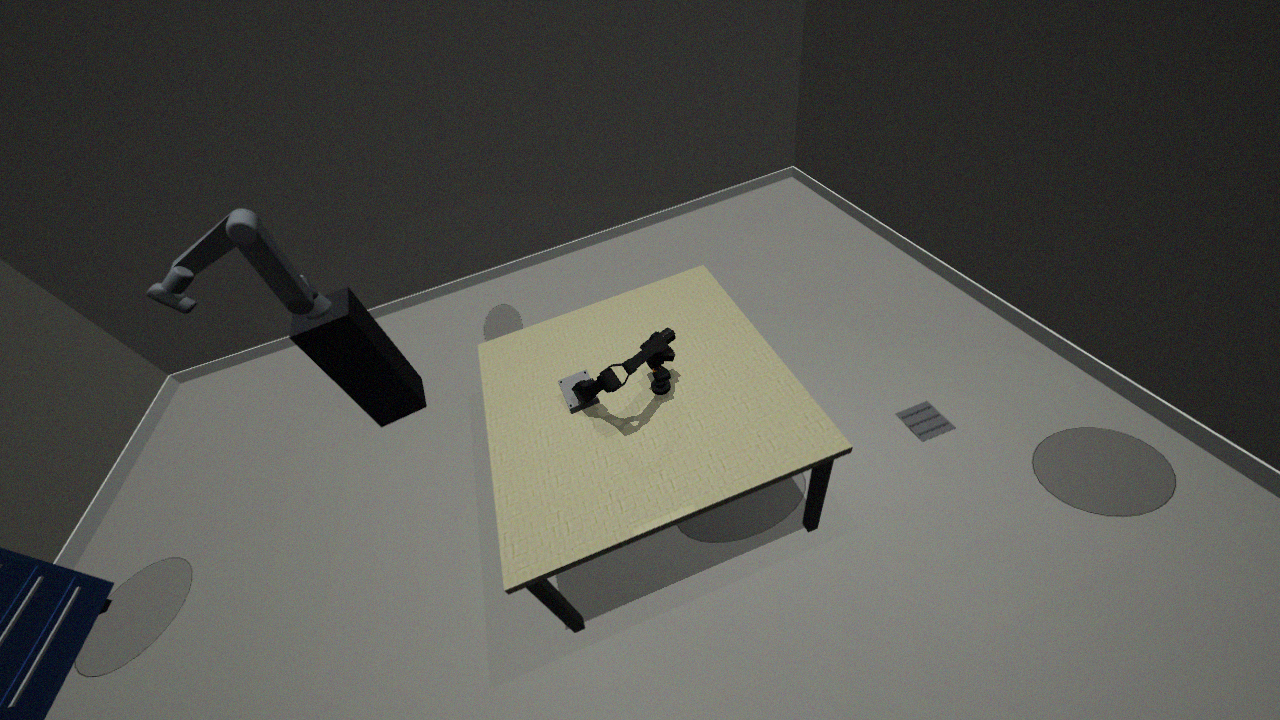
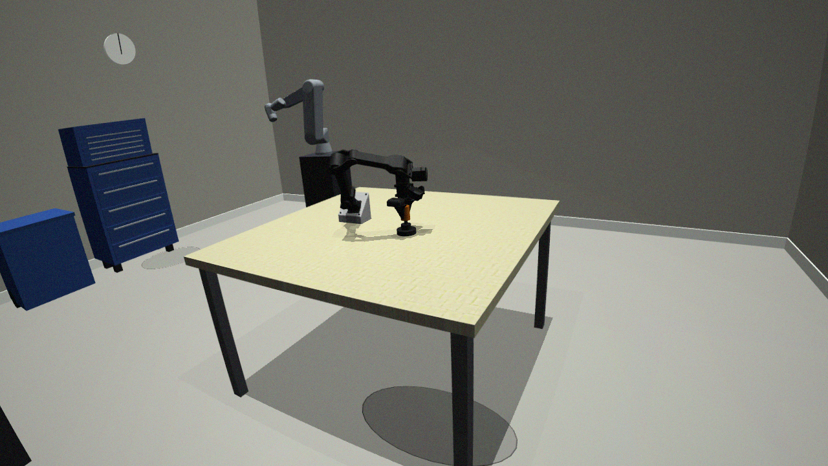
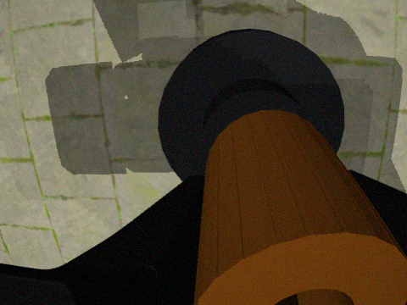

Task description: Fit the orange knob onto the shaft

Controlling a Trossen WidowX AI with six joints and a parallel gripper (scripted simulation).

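Now: the orange knob 2 cm above my gripper tip. From my gripper tip the other things lie so: dark round pedestal 4 cm below.
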